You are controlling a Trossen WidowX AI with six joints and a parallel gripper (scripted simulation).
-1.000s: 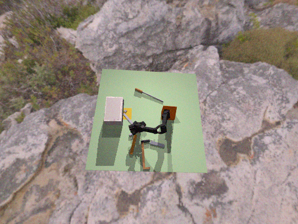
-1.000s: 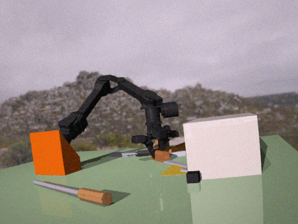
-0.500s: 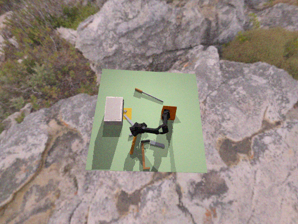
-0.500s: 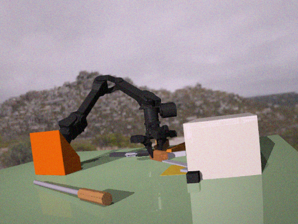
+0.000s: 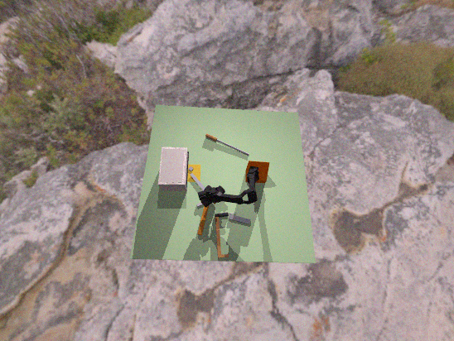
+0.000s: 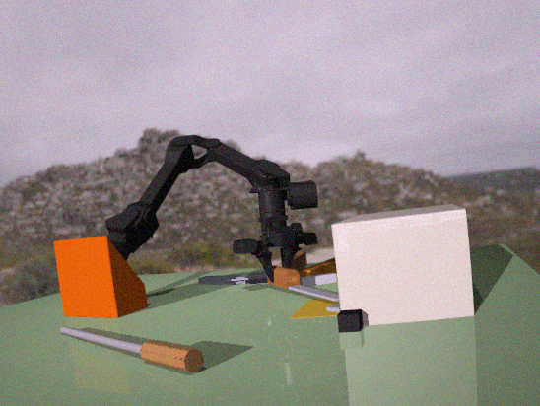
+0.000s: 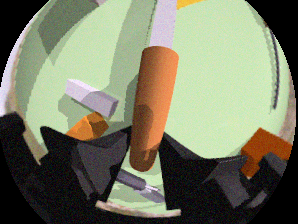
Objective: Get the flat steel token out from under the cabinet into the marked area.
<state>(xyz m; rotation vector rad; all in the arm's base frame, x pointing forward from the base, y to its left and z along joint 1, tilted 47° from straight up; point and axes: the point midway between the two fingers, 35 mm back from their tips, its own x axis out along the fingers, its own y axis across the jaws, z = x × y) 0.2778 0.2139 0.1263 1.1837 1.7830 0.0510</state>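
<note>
Now: the orange bar 160 mm to the left of my gripper tip and 50 mm ahead of it. Also, from my gripper tip: grey token: 240 mm to the right, 210 mm ahead, 20 mm below; grey bar: 210 mm behind, 130 mm to the left, 10 mm below.
</note>
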